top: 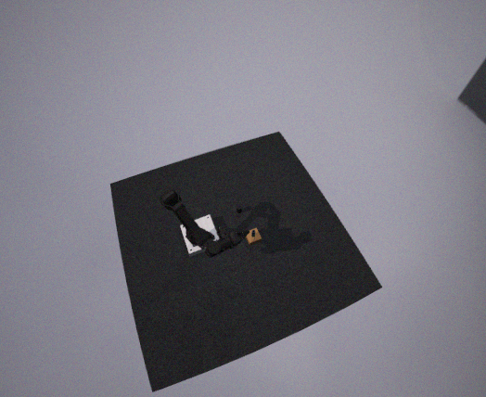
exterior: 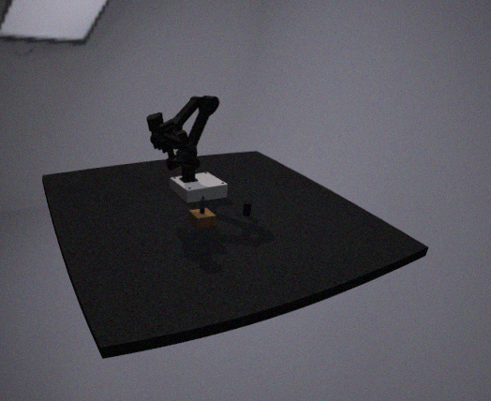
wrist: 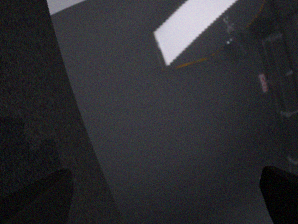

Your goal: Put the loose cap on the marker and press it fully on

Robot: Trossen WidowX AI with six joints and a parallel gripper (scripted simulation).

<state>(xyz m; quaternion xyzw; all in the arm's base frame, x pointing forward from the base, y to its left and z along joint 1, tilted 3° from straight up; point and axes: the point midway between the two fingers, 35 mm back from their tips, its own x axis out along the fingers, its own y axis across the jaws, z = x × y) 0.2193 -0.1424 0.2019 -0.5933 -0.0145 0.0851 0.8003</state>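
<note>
Right now the marker cap is 26 cm to the left of my gripper tip, 23 cm below it and 5 cm ahead of it. The rest, counted from my gripper tip: holder block 24 cm below, 7 cm to the left, 6 cm ahead.
</note>
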